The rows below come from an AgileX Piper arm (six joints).
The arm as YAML. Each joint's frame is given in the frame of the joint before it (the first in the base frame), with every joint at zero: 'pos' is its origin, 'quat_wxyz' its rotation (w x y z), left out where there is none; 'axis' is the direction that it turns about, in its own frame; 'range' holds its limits. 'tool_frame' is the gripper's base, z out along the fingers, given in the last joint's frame.
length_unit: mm
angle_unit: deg
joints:
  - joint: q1
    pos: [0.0, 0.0, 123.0]
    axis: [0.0, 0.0, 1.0]
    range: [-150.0, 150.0]
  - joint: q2
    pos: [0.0, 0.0, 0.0]
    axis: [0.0, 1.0, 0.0]
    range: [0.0, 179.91]
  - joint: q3
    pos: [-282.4, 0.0, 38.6]
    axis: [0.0, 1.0, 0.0]
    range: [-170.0, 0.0]
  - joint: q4
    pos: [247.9, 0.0, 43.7]
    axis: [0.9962, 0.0, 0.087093]
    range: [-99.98, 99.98]
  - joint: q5
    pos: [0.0, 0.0, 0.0]
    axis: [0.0, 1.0, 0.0]
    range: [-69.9, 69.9]
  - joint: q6
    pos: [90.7, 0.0, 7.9]
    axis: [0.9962, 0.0, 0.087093]
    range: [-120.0, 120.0]
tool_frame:
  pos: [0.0, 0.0, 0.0]
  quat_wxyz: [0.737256, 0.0, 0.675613, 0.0]
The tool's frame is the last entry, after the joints.
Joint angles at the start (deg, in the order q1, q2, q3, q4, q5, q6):
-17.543 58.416 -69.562 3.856 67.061 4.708
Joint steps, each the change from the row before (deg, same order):
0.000 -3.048 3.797 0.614 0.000 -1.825
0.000 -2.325 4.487 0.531 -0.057 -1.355
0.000 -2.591 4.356 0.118 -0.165 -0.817
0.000 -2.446 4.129 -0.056 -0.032 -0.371
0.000 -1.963 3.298 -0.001 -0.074 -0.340
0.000 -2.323 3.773 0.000 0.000 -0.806
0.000 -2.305 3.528 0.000 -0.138 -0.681
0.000 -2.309 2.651 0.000 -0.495 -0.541
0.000 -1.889 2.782 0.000 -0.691 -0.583
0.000 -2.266 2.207 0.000 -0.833 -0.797
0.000 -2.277 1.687 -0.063 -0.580 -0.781
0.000 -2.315 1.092 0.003 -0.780 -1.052
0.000 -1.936 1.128 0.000 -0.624 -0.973
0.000 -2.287 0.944 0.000 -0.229 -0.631
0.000 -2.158 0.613 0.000 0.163 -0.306
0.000 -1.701 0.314 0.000 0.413 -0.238
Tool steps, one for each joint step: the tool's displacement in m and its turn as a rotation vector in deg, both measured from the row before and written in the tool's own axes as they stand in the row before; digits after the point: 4 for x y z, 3 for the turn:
0.0169 -0.0009 -0.0005 -0.494 0.781 -1.536
0.0178 -0.0012 0.0068 -0.338 2.112 -0.983
0.0178 -0.0014 0.0060 -0.016 1.594 -0.627
0.0171 -0.0014 0.0066 0.125 1.643 -0.256
0.0136 -0.0010 0.0059 0.051 1.256 -0.232
0.0158 -0.0011 0.0071 0.040 1.445 -0.688
0.0148 -0.0009 0.0069 0.021 1.081 -0.582
0.0114 -0.0005 0.0039 0.017 -0.154 -0.513
0.0107 -0.0005 0.0061 0.024 0.200 -0.511
0.0093 -0.0002 0.0030 0.045 -0.891 -0.802
0.0080 0.0000 0.0011 0.112 -1.163 -0.855
0.0058 0.0003 -0.0013 0.114 -1.996 -1.146
0.0055 0.0003 -0.0001 0.111 -1.425 -1.036
0.0060 0.0005 -0.0016 0.124 -1.563 -0.735
0.0053 0.0006 -0.0025 0.106 -1.373 -0.425
0.0040 0.0006 -0.0026 0.068 -0.968 -0.345

